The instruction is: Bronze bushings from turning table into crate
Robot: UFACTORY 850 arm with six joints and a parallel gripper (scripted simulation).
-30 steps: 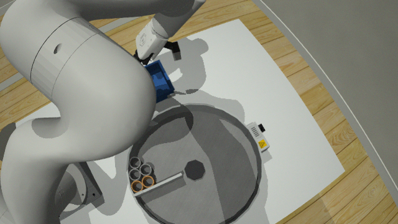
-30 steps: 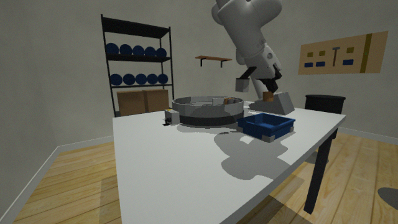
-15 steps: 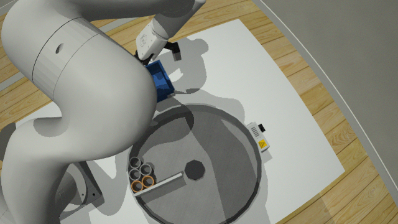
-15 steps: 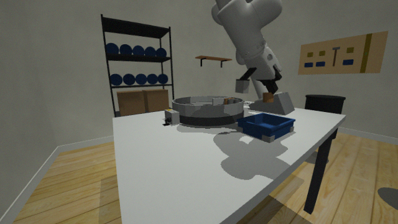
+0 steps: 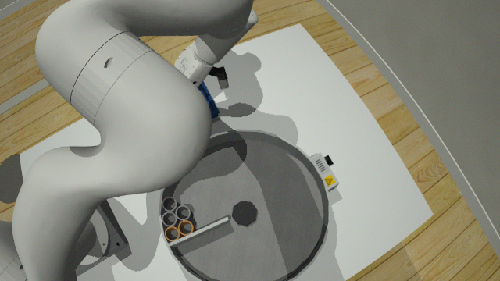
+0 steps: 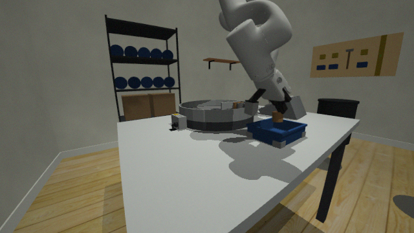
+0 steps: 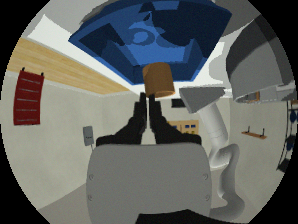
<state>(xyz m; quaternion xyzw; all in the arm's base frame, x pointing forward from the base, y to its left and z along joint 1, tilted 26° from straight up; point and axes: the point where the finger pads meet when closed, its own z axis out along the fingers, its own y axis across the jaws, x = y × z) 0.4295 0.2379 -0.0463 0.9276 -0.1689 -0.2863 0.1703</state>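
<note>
My gripper is now 90 mm above the blue crate and 10 mm to the left of it. Round my hand: grey turning table: 380 mm to the right, 70 mm below, 10 mm ahead.
</note>
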